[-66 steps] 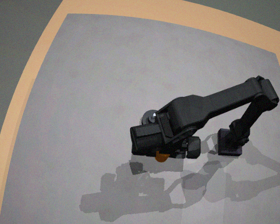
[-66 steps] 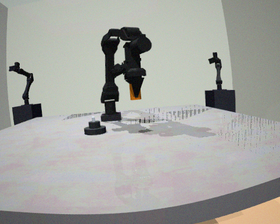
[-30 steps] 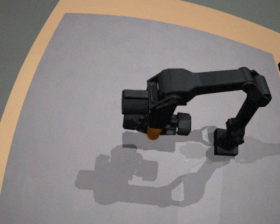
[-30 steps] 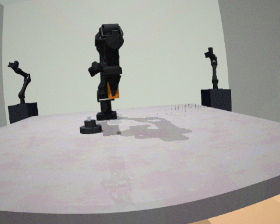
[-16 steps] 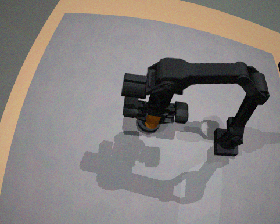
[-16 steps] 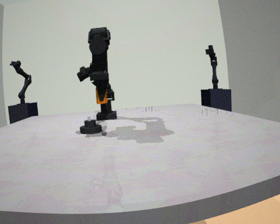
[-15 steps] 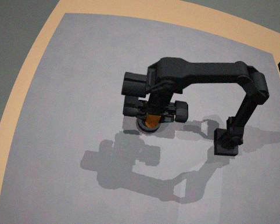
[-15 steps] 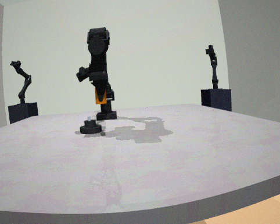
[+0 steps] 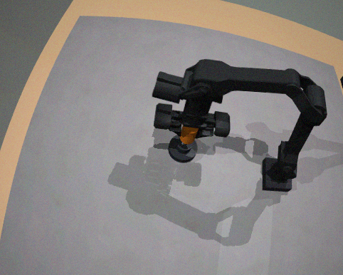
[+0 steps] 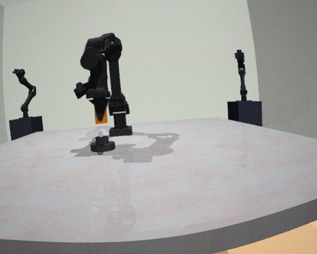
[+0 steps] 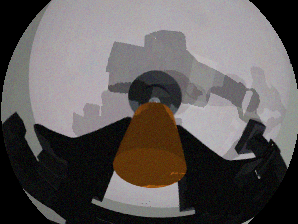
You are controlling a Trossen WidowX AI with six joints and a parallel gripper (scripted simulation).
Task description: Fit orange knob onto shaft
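The orange knob lies 3 cm above my gripper tip. The rest, counted from my gripper tip: dark round pedestal 6 cm below.
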